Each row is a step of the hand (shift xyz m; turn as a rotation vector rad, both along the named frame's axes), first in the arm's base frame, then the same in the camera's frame.
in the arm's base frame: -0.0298 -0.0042 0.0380 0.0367 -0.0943 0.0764
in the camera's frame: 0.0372 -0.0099 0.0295 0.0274 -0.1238 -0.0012
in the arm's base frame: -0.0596 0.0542 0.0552 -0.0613 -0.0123 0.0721
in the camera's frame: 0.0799 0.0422 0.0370 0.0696 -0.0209 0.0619
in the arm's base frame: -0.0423 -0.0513 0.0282 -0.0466 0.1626 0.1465
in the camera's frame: 0.0117 -0.0419 0.0576 0.2034 0.0924 -0.0129
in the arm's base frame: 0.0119 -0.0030 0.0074 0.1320 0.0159 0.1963
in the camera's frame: 0.0038 -0.0094 -0.0101 0.1657 -0.1102 -0.1288
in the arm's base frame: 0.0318 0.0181 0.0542 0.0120 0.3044 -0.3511
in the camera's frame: 0.0518 -0.0173 -0.0360 -0.2021 0.4015 -0.1185
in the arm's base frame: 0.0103 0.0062 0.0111 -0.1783 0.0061 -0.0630
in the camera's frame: 0.0110 -0.0026 -0.0118 -0.0293 0.0883 0.1648
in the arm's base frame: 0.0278 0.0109 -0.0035 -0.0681 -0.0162 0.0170
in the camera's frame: -0.0029 0.0019 -0.0299 0.0189 0.0008 0.0695
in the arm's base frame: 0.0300 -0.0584 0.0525 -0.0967 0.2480 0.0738
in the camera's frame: 0.0206 -0.0811 -0.0076 0.1778 0.2113 0.0040
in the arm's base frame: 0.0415 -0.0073 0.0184 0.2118 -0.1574 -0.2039
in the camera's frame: 0.0079 -0.0271 -0.0363 -0.2773 -0.1167 -0.1438
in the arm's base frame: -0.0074 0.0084 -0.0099 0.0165 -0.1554 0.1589
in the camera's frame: -0.0047 0.0136 0.0040 0.0814 -0.2037 0.0392
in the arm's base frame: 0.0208 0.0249 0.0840 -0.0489 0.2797 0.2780
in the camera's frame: 0.0831 -0.0204 -0.0280 0.3690 0.1381 -0.0514
